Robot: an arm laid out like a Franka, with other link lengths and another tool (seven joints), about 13 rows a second.
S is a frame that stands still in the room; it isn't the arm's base.
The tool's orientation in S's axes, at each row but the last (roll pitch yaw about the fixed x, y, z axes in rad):
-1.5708, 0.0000, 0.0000
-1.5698, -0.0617, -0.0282
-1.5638, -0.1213, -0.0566
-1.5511, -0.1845, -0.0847
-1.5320, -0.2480, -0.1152
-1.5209, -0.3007, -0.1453
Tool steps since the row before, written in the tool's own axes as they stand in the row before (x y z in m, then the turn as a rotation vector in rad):
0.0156, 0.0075, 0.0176, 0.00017, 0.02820, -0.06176
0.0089, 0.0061, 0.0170, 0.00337, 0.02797, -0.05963
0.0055, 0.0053, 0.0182, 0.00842, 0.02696, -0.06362
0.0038, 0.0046, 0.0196, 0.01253, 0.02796, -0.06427
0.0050, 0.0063, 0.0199, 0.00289, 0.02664, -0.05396
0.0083, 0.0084, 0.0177, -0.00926, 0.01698, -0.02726
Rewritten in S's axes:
0.0156, 0.0176, -0.0075, 0.00017, -0.06176, -0.02820
0.0097, 0.0167, -0.0055, 0.00341, -0.05972, -0.02777
0.0071, 0.0179, -0.0045, 0.00807, -0.06399, -0.02618
0.0062, 0.0192, -0.0034, 0.01223, -0.06497, -0.02643
0.0085, 0.0193, -0.0041, 0.00371, -0.05367, -0.02713
0.0127, 0.0164, -0.0047, -0.00720, -0.02561, -0.02024

